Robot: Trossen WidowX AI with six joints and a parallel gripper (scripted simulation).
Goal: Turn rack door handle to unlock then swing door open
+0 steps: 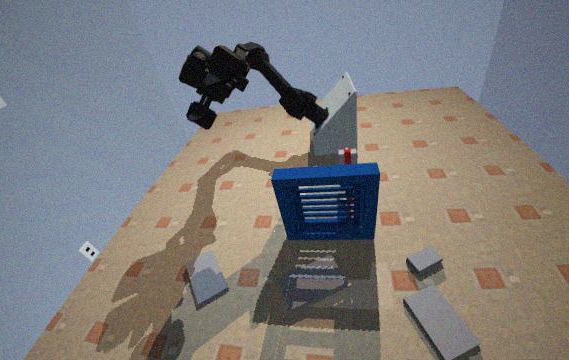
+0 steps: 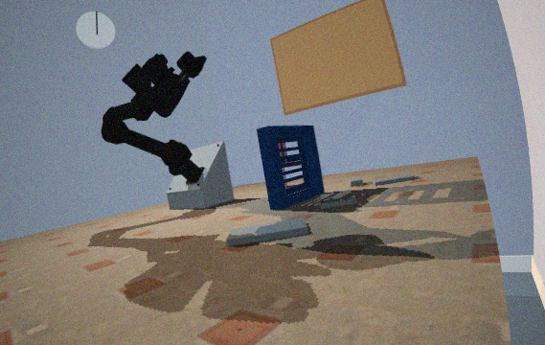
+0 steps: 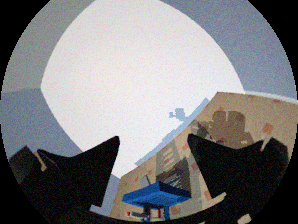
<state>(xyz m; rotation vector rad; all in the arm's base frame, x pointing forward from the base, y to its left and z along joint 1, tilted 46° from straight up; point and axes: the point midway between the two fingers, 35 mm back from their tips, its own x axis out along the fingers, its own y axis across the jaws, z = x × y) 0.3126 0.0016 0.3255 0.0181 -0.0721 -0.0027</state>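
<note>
My gripper tip is now 2 cm past the red handle, 28 cm to the right of it and 23 cm above it.
</note>
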